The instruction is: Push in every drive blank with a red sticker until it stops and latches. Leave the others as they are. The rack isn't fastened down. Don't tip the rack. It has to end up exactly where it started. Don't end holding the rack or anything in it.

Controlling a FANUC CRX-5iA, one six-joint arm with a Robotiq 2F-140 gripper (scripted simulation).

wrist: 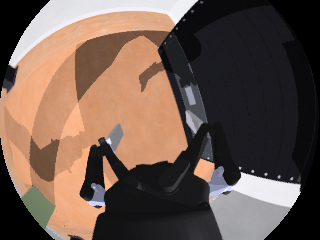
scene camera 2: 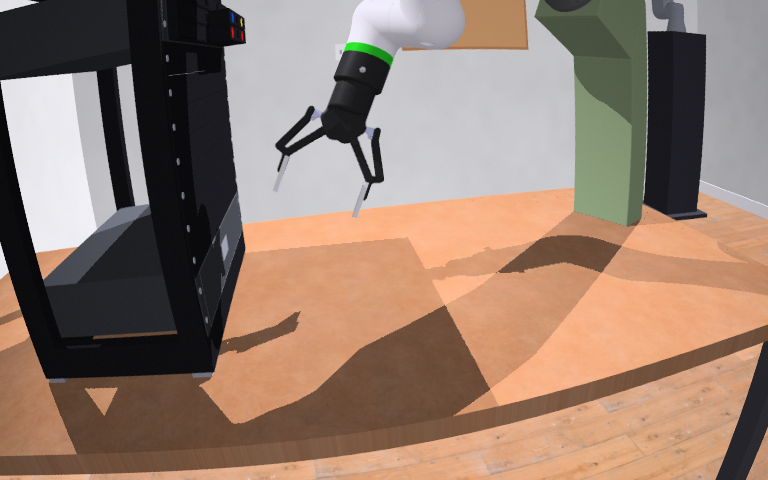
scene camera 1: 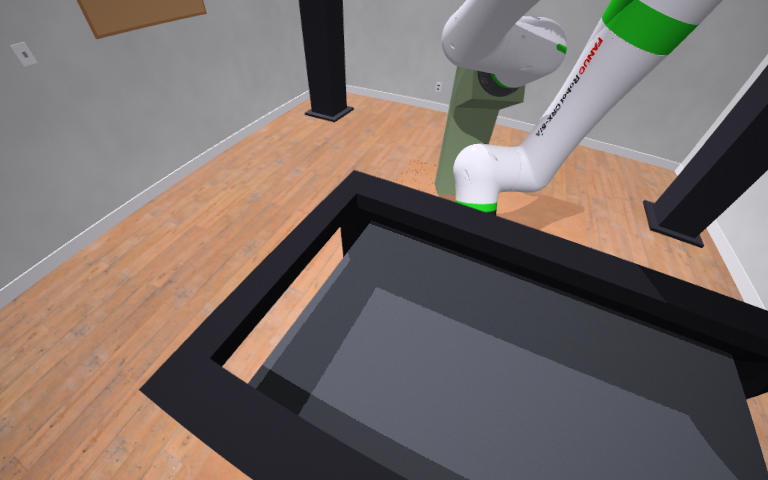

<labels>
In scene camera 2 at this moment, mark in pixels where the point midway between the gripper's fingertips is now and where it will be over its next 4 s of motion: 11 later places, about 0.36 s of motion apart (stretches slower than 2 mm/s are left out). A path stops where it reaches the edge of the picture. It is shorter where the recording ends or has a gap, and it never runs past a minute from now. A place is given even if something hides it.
My gripper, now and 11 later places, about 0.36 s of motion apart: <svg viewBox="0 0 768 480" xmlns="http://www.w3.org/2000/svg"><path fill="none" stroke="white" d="M314 204L310 190L307 168L305 142L306 111L308 83L311 59L313 40L316 28L317 21L318 17L318 17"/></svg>
</labels>
